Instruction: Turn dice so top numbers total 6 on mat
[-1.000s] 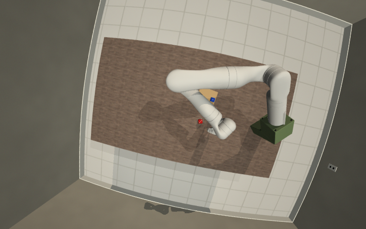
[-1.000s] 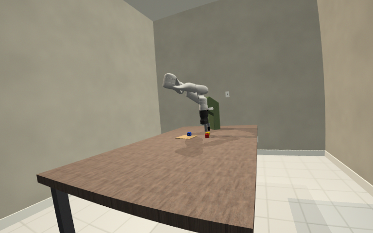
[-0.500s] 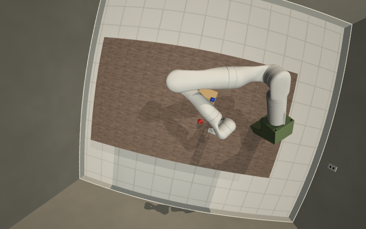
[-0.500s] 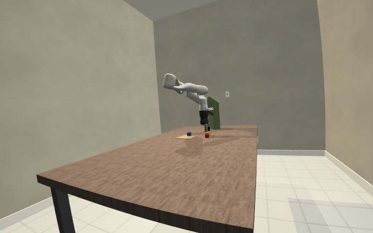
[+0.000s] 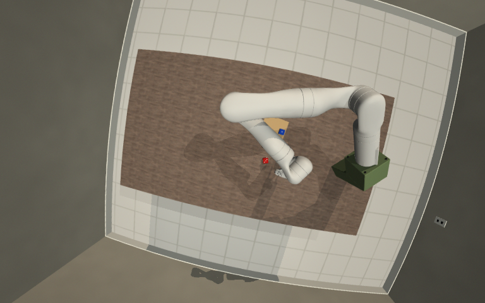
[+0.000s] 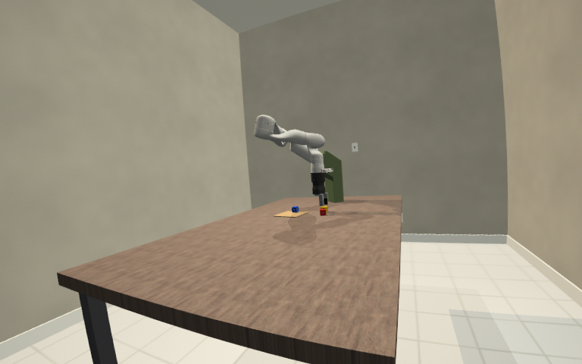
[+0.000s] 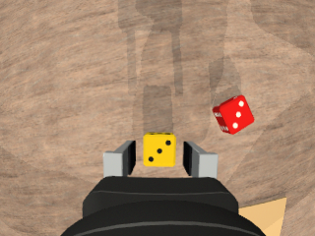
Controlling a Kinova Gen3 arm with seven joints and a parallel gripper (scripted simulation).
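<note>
The yellow die is 4 cm below my hand. The rest, counted from my hand: blue die 16 cm to the right, 4 cm below; then tan mat 4 cm ahead, 18 cm to the right, 5 cm below; then red die 8 cm ahead, 4 cm below.
</note>
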